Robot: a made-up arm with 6 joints.
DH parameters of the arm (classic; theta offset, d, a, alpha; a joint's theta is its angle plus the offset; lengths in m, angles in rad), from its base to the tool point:
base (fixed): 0.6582 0 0.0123 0
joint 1: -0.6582 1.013 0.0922 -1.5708
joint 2: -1.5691 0 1.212 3.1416
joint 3: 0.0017 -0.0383 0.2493 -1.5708
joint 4: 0 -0.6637 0.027 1.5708
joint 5: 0 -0.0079 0.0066 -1.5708
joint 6: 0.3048 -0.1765 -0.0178 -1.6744
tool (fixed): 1.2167 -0.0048 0 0
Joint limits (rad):
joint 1: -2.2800..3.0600
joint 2: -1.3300..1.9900
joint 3: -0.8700..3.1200
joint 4: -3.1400..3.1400
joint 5: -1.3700..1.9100
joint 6: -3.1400..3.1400
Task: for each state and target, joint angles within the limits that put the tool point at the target. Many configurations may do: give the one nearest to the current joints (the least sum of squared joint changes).
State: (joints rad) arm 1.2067 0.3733 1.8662 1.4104 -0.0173 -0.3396
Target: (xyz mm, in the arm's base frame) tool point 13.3 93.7 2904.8
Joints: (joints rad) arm 1.1603 0.3542 2.1622 1.4144 -0.1345 -0.3377
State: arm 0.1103 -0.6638 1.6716 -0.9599 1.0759 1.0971
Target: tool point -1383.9 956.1 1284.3
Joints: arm -0.6650 -1.0332 2.0870 -0.8584 1.1581 1.1063
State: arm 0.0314 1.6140 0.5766 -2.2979 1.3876 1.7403
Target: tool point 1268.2 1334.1 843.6
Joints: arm 0.8663 1.3749 0.5905 -2.3699 1.4268 1.7386
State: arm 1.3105 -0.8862 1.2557 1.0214 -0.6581 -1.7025
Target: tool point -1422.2 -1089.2 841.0
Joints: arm 0.6659 -1.3300 2.1346 1.0324 -0.3465 -1.7236
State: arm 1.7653 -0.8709 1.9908 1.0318 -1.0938 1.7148
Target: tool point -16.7 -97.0 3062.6
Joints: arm 1.3400 -0.0126 1.5073 0.9442 -0.5073 1.7902
